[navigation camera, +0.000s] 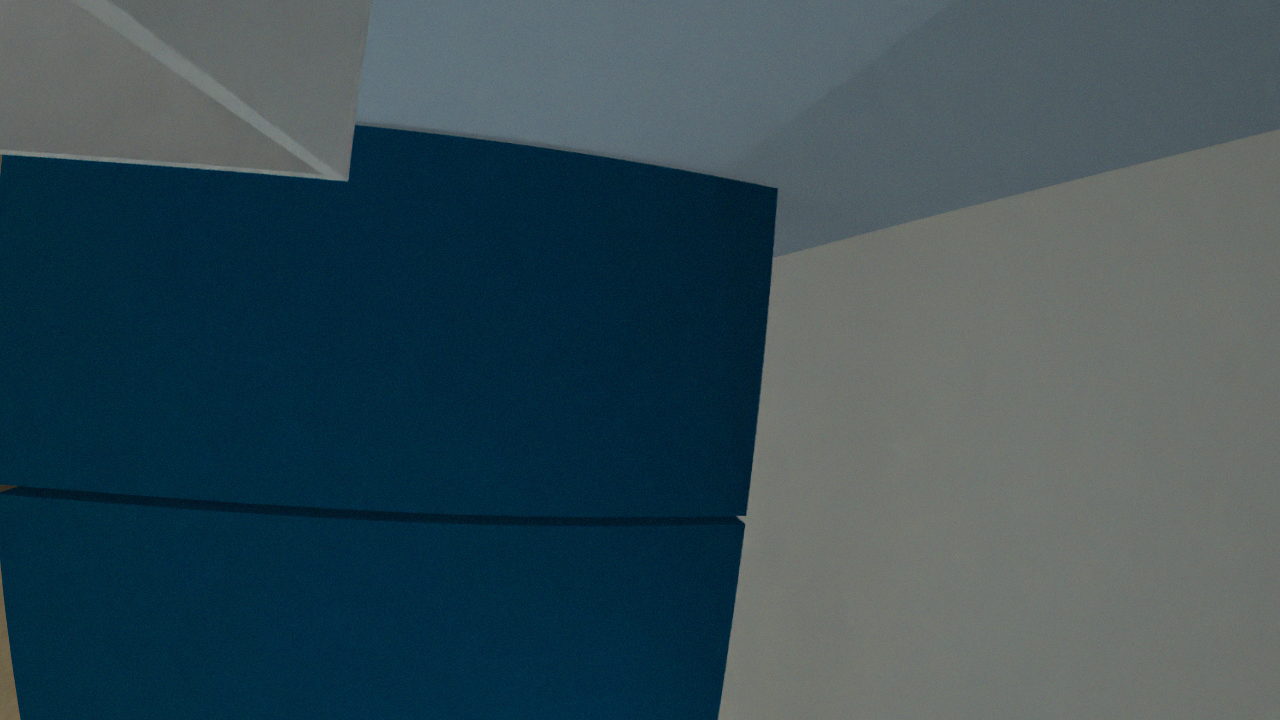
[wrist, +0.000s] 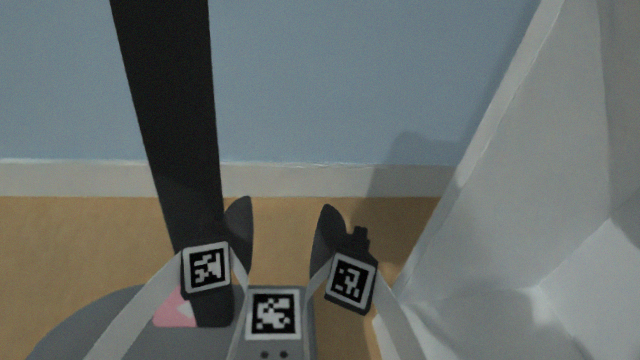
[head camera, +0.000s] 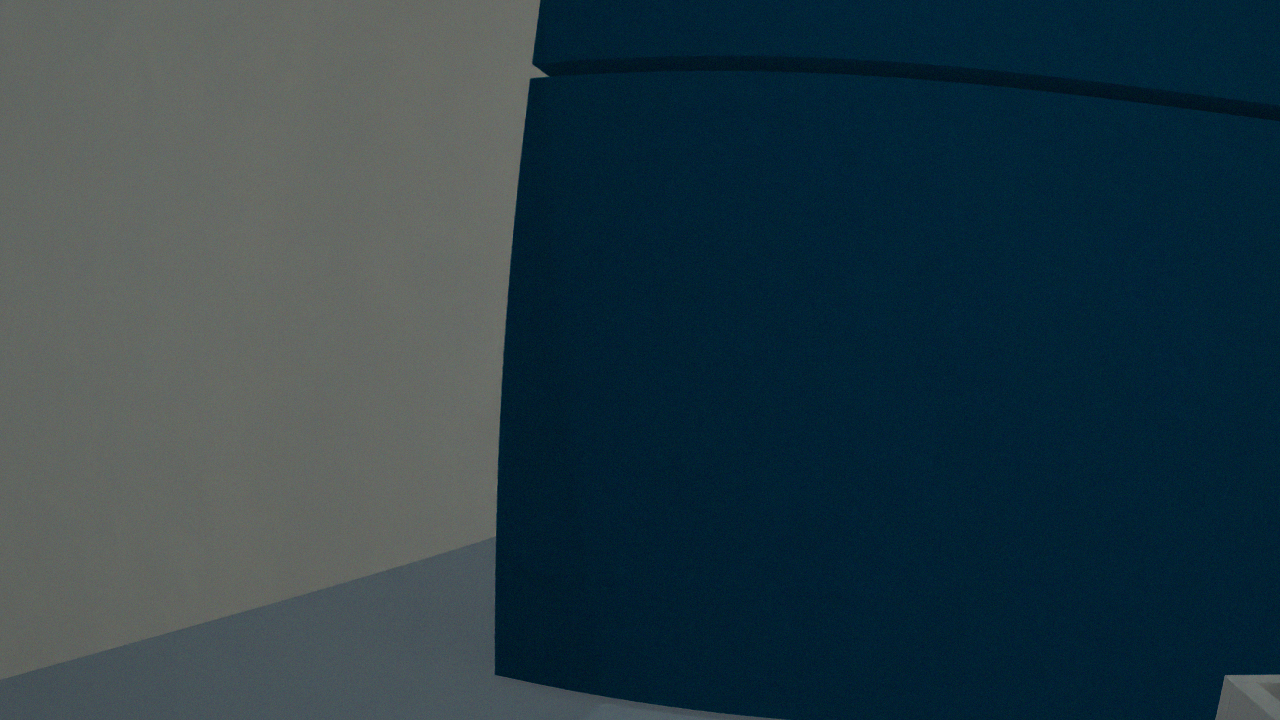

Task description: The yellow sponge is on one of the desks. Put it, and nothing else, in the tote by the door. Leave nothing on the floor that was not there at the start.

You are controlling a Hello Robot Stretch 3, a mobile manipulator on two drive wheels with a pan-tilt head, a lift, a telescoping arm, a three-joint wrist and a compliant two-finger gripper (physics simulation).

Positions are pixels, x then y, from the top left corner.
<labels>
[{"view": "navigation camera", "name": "white shelf unit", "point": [269, 94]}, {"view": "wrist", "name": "gripper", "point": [285, 225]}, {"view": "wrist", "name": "white shelf unit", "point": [526, 246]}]
</labels>
